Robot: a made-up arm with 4 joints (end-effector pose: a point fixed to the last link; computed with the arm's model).
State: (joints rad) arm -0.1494 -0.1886 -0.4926 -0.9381
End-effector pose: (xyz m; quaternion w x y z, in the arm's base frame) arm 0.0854 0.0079 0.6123 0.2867 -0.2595 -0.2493 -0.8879
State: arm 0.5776 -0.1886 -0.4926 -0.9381
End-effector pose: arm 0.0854 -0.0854 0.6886 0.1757 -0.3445 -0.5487 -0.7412
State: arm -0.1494 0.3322 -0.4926 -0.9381
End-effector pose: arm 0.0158 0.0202 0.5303 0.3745 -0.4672 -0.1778 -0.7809
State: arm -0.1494 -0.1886 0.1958 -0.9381
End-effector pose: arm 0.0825 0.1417 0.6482 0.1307 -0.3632 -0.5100 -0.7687
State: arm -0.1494 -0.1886 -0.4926 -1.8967
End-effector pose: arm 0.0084 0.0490 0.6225 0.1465 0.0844 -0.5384 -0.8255
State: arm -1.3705 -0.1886 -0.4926 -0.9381
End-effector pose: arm 0.0854 0.1941 0.6676 0.3837 -0.0482 0.3048 -0.8704
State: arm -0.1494 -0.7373 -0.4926 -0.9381
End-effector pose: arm 0.1040 -0.0089 0.7234 0.1734 -0.0220 -0.3063 -0.9357
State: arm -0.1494 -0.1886 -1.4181 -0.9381
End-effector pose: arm 0.1128 -0.0804 0.4538 0.4407 -0.0748 0.1412 -0.8833
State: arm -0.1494 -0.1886 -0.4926 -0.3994
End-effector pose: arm 0.1126 -0.0112 0.5739 0.3386 -0.4317 -0.0573 -0.8341
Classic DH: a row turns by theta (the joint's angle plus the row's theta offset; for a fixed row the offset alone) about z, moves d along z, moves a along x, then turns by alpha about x. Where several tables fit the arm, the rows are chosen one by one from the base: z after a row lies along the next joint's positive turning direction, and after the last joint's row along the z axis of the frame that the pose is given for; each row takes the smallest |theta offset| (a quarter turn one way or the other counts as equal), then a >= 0, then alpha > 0; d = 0 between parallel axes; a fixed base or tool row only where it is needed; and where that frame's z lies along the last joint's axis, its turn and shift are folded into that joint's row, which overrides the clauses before.
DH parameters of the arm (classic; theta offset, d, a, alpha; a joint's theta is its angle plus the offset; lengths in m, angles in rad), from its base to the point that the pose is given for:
base (fixed): 1.5708 0.773 0.0615 -1.5708
joint 1: 1.5708 0.1049 0.0618 1.5708
joint 2: 0 0.0141 0.3074 -1.5708
joint 3: 0.8593 -0.1578 -0.0767 1.9834
joint 4: -0.3606 -0.19 0.0525 0.9524
tool (fixed): -2.0441 0.0977 0 0

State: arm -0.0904 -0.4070 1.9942 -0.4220
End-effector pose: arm 0.2095 0.2832 0.4804 0.5245 0.4495 0.6665 0.2804
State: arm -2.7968 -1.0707 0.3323 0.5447
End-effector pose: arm 0.1196 0.0891 0.7566 0.3607 -0.0718 0.9207 -0.1306
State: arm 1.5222 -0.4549 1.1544 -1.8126
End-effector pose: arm 0.1065 -0.1880 0.5390 0.1730 0.0401 0.8188 -0.5459
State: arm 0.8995 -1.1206 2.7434 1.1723
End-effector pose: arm 0.2617 0.0637 0.5996 0.7428 -0.4305 0.1059 0.5016
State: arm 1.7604 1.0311 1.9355 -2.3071
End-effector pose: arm -0.4358 -0.2953 0.6728 0.4783 -0.4074 -0.1450 0.7644
